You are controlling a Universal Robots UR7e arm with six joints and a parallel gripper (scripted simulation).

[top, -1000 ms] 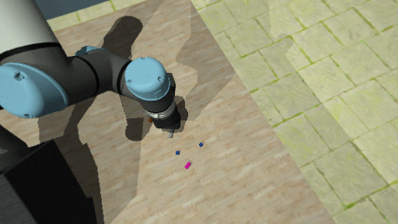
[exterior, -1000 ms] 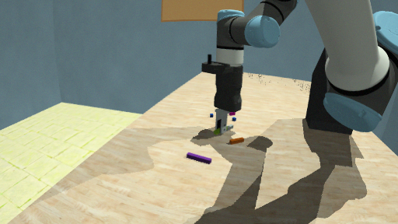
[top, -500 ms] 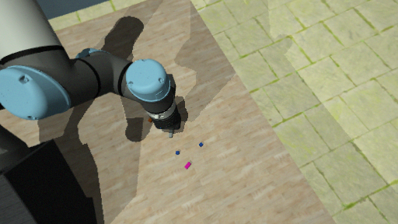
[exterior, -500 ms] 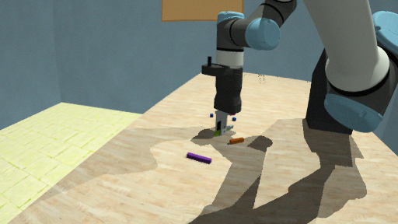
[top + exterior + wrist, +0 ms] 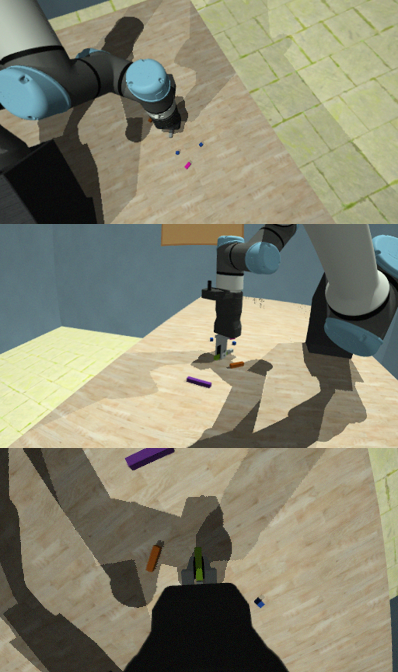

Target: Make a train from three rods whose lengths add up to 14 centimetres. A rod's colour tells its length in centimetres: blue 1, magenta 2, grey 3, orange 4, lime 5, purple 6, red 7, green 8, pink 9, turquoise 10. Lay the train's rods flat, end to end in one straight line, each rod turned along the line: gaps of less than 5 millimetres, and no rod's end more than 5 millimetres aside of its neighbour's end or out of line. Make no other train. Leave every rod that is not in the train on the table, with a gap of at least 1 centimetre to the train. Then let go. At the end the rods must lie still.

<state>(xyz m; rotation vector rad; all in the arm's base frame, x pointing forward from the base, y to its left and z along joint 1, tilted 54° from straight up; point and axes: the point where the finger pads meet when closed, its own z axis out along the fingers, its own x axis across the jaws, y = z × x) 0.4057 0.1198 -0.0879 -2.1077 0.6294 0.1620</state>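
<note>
Right now the lime rod is 1 cm below my hand. The rest, counted from my hand: orange rod (5 cm behind, 4 cm to the left, 1 cm below); then grey rod (2 cm behind, 4 cm to the right, 1 cm below); then purple rod (3 cm ahead, 15 cm to the left, 1 cm below).
</note>
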